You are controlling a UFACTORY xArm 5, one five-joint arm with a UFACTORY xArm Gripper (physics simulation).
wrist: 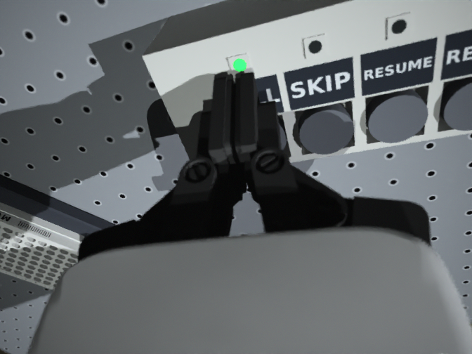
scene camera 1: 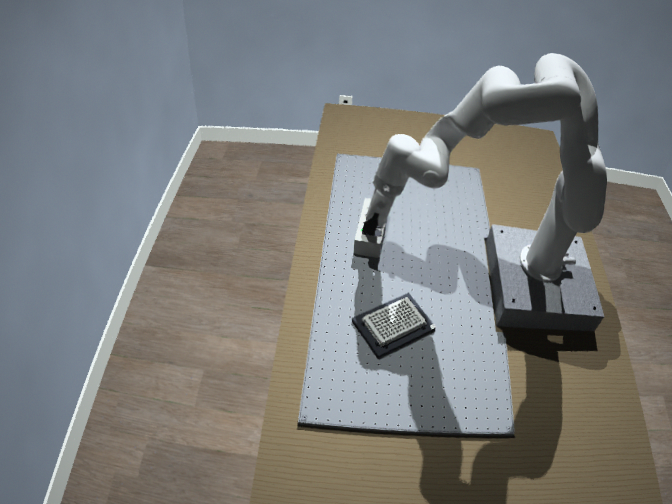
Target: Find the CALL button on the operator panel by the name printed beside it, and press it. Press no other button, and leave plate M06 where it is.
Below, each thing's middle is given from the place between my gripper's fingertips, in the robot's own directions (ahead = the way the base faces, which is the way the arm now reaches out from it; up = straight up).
The operator panel (wrist: 301,61) lies 50 mm to the right of my hand, 30 mm below it and 20 mm behind it. Round my hand: dark holder (scene camera 1: 379,351): 260 mm to the left, 50 mm below, 50 mm behind; then plate M06 (scene camera 1: 390,323): 260 mm to the left, 50 mm behind, 40 mm below.
